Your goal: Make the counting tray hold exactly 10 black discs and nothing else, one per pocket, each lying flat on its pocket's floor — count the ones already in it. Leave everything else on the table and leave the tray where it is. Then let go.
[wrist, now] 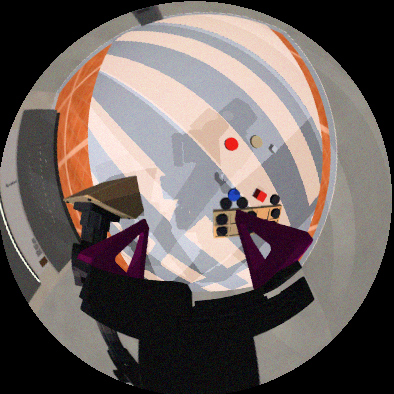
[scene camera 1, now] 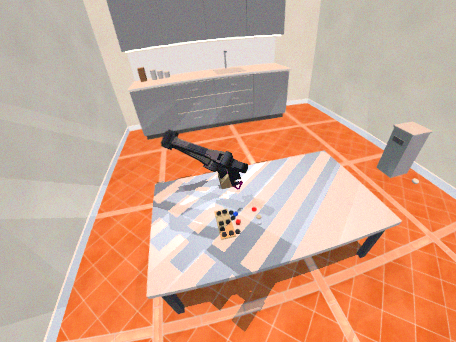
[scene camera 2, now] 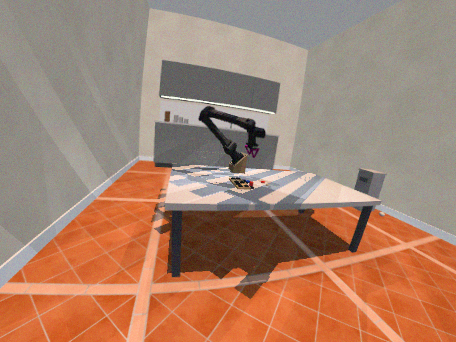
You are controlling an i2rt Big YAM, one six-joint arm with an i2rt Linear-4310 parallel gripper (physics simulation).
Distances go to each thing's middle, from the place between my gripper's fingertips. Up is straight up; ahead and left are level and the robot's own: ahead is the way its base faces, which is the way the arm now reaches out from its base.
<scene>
Right now the tan counting tray point(wrist: 263, 211) is 180 mm below my hand, 150 mm ahead of it and 110 mm to the right of it.
</scene>
